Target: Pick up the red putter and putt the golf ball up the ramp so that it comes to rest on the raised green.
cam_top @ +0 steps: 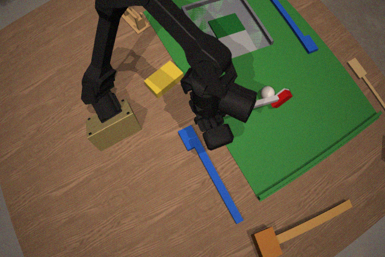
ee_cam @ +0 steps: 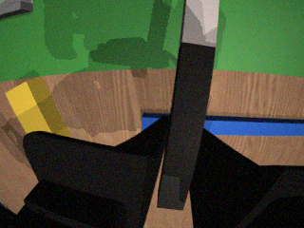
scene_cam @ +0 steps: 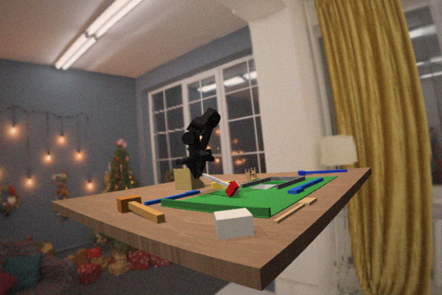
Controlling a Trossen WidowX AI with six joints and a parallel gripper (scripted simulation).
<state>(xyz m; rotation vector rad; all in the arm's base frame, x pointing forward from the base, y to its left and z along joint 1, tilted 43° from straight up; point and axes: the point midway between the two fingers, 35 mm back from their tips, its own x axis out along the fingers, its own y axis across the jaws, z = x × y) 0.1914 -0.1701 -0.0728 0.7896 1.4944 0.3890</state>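
Right now my gripper tip is 12 cm short of the red putter, 2 cm to the left of it and 1 cm above it. From my gripper tip the other things lie so: white block: 44 cm ahead, 41 cm to the right, 6 cm below; white golf ball: 21 cm ahead, 5 cm below, 1 cm to the right; yellow block: 20 cm to the left, 6 cm below, 1 cm behind.
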